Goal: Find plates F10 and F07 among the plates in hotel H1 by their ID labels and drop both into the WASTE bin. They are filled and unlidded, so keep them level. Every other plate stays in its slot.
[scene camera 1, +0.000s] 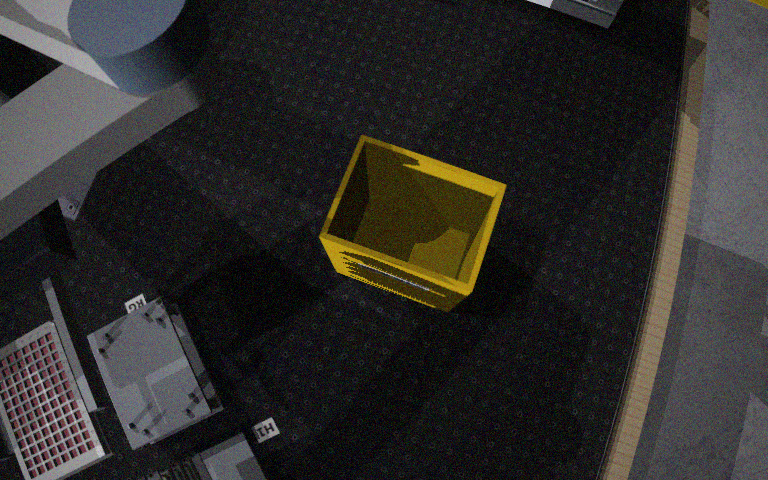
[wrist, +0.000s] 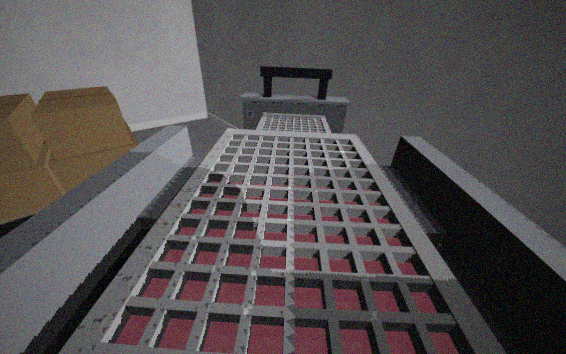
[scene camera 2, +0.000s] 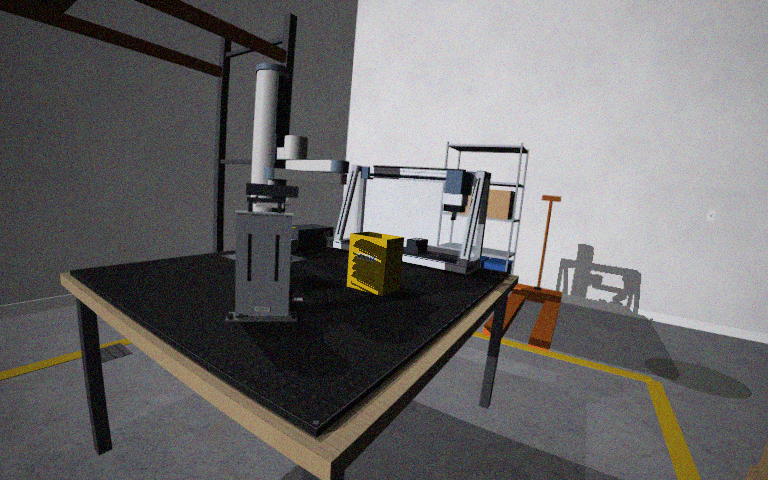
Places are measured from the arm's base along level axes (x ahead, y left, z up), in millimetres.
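Where they show: gripper, fingertip midpoint: (scene camera 1: pixel 48 435) (wrist: pixel 291 150).
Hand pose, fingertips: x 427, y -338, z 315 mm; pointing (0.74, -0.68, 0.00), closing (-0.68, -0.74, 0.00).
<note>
Each offset is from my fingertips to the top centre of the thing.
My gripper (wrist: pixel 291 150) is shut on a red-filled, unlidded plate @(18 mm left, 20 mm back, 3 mm down) (wrist: pixel 290 240) (scene camera 1: pixel 45 396), one finger along each long side. The plate looks level; its ID label does not show. Past its far edge stands hotel H1 (wrist: pixel 335 112) (scene camera 2: pixel 263 260), with a black handle on top. Another pale plate @(91 mm right, 94 mm ahead, 36 mm down) (wrist: pixel 295 131) shows in front of the hotel's back panel, its label hidden. The held plate hides the lower slots. In scene camera 2 the hotel and its handle hide the gripper. The yellow WASTE bin @(312 mm left, 219 mm ahead, 102 mm down) (scene camera 1: pixel 490 237) (scene camera 2: pixel 391 266) stands upright with its top open, apart from the gripper.
A grey nest @(37 mm left, 43 mm back, 232 mm down) (scene camera 1: pixel 175 390) by the RG tag @(109 mm left, 121 mm back, 302 mm down) (scene camera 1: pixel 134 304) lies beside the held plate. The H1 tag @(19 mm left, 120 mm ahead, 302 mm down) (scene camera 1: pixel 266 430) lies on the dark mat. The arm's column (scene camera 2: pixel 264 124) stands behind the hotel. A gantry machine (scene camera 2: pixel 419 172) stands at the back, behind the bin.
</note>
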